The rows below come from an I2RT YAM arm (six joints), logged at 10 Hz.
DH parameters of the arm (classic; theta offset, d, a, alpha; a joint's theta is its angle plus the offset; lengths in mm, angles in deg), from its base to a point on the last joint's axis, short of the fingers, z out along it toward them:
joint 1: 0 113.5 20 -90
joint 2: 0 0 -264 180
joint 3: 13.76 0 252.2 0
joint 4: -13.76 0 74 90
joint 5: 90 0 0 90
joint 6: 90 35.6 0 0
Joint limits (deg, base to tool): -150..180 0..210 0..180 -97..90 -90..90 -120..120
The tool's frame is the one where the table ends.
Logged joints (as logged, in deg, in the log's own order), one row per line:
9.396, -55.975, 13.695, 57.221, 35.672, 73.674
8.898, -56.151, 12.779, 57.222, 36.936, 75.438
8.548, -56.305, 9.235, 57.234, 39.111, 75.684
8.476, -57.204, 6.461, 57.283, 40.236, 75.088
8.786, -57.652, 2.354, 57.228, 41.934, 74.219
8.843, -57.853, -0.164, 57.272, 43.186, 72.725
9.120, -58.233, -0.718, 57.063, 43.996, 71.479
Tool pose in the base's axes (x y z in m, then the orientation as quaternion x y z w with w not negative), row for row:
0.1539, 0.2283, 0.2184, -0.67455, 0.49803, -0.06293, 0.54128
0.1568, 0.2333, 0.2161, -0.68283, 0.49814, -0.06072, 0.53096
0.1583, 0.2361, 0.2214, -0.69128, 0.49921, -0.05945, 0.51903
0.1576, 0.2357, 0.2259, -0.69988, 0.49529, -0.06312, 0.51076
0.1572, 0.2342, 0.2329, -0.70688, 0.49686, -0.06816, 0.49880
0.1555, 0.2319, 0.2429, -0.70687, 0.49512, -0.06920, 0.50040
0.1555, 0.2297, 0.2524, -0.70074, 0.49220, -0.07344, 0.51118
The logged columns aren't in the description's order. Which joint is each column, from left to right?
Columns, left to right: joint 5, joint 6, joint 4, joint 1, joint 3, joint 2.
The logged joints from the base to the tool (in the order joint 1, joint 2, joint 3, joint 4, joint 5, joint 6), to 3 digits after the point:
57.221, 73.674, 35.672, 13.695, 9.396, -55.975
57.222, 75.438, 36.936, 12.779, 8.898, -56.151
57.234, 75.684, 39.111, 9.235, 8.548, -56.305
57.283, 75.088, 40.236, 6.461, 8.476, -57.204
57.228, 74.219, 41.934, 2.354, 8.786, -57.652
57.272, 72.725, 43.186, -0.164, 8.843, -57.853
57.063, 71.479, 43.996, -0.718, 9.120, -58.233

